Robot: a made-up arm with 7 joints.
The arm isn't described. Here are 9 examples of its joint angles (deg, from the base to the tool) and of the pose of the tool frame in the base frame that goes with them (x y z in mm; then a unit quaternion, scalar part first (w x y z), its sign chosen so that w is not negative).
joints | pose
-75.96 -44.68 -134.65 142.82 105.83 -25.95 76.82 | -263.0 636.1 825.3 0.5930 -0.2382 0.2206 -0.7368
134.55 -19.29 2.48 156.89 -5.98 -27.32 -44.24 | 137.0 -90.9 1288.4 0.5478 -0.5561 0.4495 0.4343
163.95 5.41 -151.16 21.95 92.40 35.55 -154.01 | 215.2 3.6 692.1 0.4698 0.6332 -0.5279 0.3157
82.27 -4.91 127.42 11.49 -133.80 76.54 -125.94 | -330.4 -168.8 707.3 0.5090 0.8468 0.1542 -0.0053
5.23 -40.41 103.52 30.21 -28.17 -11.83 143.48 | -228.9 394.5 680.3 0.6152 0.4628 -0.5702 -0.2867
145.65 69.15 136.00 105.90 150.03 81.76 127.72 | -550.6 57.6 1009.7 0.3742 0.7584 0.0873 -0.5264
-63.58 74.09 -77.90 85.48 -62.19 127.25 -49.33 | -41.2 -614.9 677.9 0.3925 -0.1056 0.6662 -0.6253
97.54 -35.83 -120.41 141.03 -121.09 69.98 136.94 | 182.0 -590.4 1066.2 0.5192 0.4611 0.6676 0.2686
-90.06 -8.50 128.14 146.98 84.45 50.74 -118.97 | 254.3 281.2 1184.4 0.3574 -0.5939 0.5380 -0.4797
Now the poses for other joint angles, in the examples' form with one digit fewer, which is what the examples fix.
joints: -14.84 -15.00 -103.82 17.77 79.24 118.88 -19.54
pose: -135 -138 724 0.311 -0.511 0.260 0.758
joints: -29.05 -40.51 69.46 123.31 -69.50 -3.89 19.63
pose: -178 456 1138 0.355 -0.259 0.667 -0.601
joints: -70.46 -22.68 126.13 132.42 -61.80 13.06 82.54
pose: 132 484 1164 0.032 -0.665 0.744 0.059
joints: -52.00 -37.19 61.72 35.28 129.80 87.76 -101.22
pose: 209 290 780 0.203 0.757 -0.616 -0.082
